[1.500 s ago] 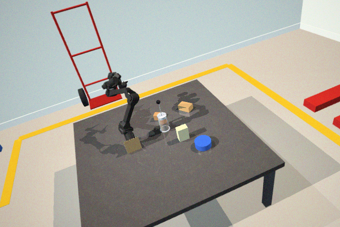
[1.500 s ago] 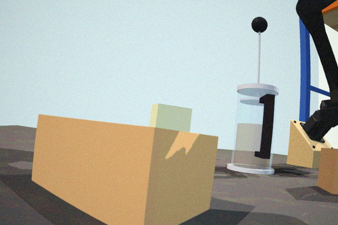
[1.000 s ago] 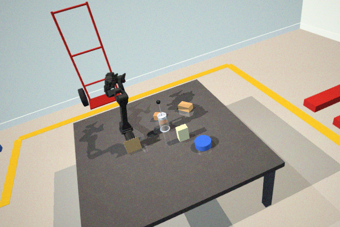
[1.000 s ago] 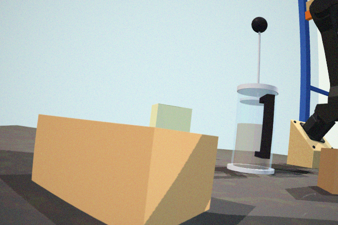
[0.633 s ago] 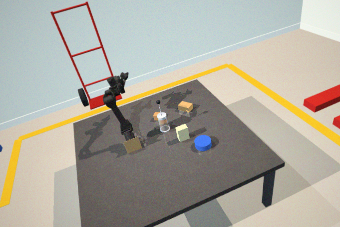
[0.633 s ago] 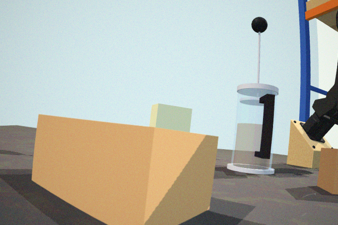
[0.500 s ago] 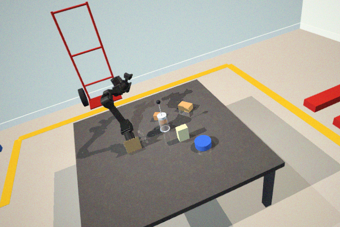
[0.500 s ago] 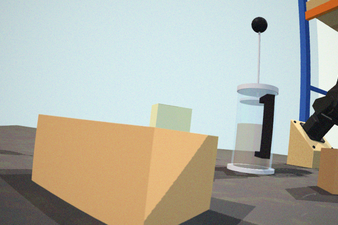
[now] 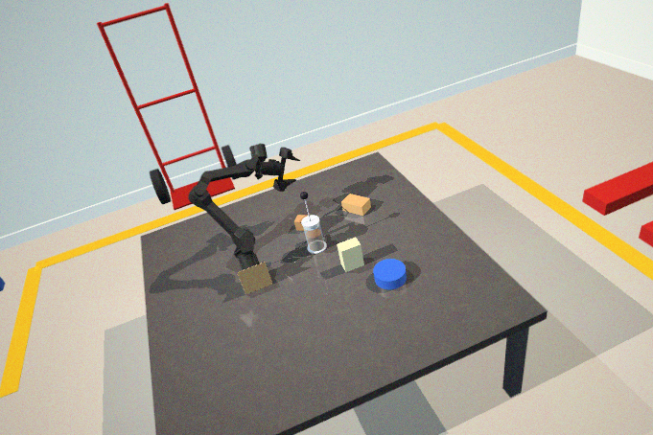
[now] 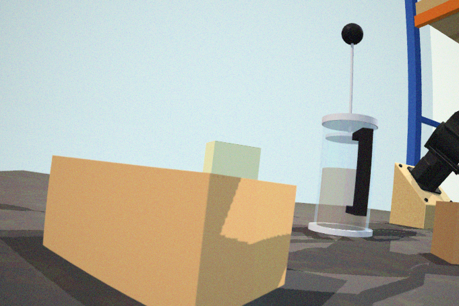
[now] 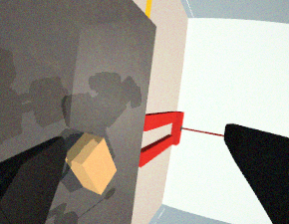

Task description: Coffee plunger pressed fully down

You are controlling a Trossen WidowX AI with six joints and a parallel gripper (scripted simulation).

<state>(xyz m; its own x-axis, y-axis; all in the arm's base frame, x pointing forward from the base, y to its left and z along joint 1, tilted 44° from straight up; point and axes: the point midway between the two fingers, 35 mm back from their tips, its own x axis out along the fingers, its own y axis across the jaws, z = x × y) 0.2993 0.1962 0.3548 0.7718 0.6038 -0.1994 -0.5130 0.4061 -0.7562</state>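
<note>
Right now my gripper tip is 30 mm past the coffee press, 280 mm to the left of it and 80 mm above it. Also, from my gripper tip: pale yellow block: 70 mm ahead, 470 mm to the right, 160 mm below.
</note>
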